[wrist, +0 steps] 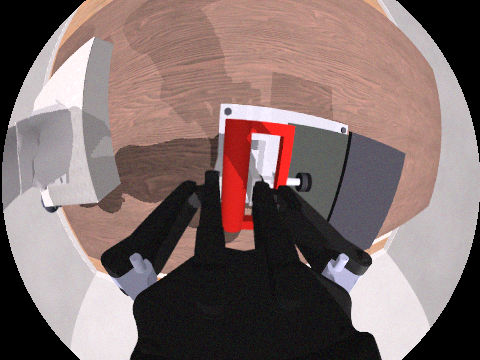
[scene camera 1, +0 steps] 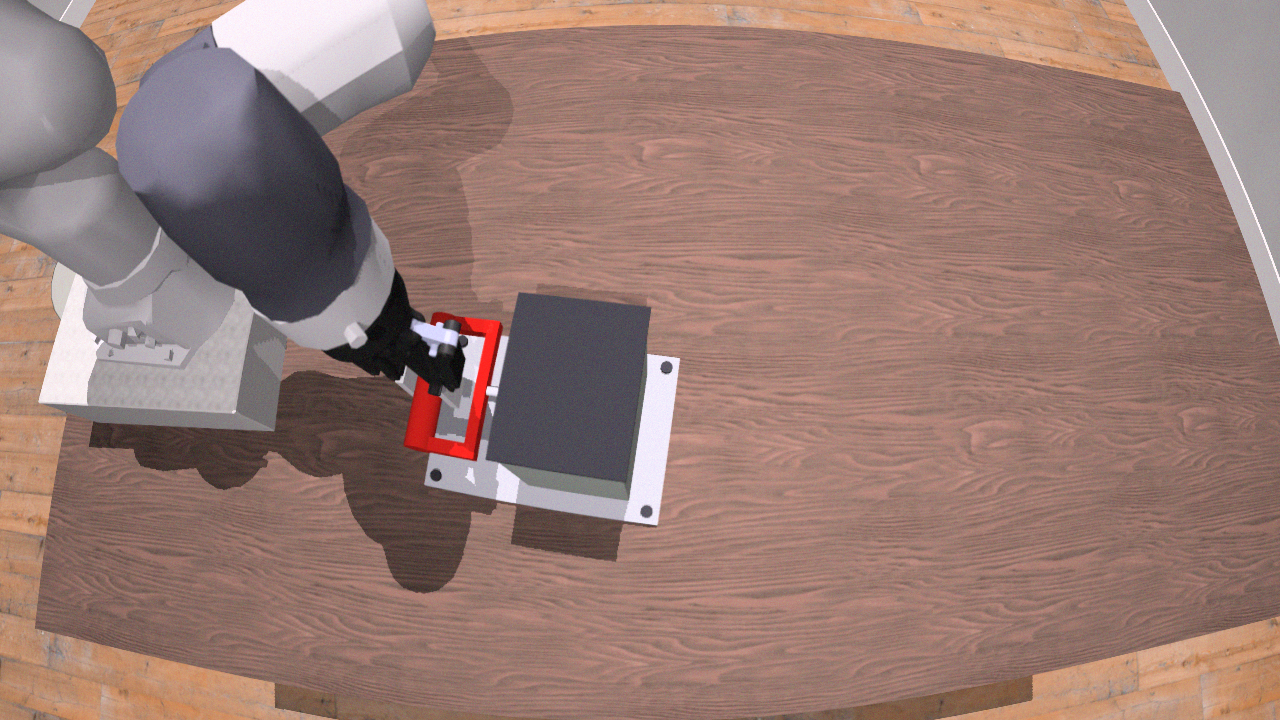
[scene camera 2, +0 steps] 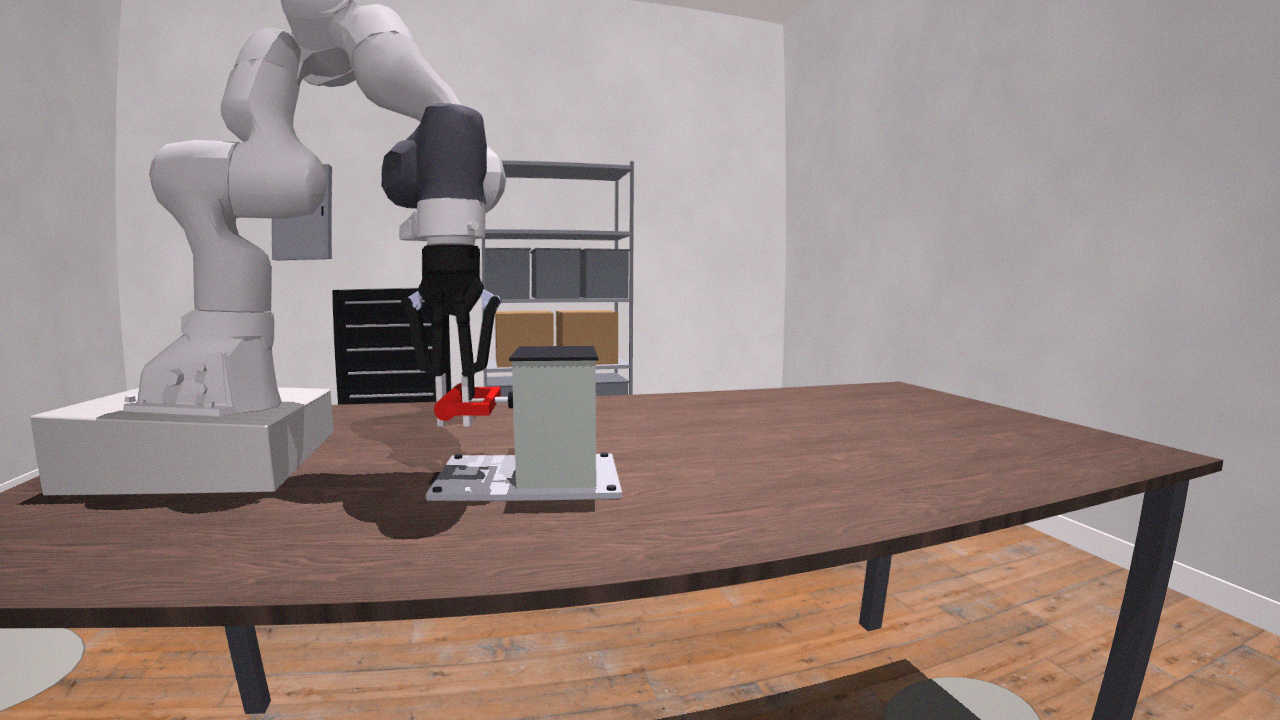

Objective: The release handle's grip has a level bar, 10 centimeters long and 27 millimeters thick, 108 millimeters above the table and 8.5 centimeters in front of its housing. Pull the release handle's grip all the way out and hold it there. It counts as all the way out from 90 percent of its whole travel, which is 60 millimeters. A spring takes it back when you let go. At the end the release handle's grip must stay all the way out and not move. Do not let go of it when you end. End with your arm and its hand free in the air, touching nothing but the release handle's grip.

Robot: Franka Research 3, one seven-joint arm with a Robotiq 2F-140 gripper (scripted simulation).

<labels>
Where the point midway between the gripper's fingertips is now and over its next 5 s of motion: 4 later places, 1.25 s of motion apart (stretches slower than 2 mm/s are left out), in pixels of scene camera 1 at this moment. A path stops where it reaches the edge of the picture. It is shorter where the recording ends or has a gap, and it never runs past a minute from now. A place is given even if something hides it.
My gripper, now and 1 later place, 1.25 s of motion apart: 441, 391; 398, 384
</labels>
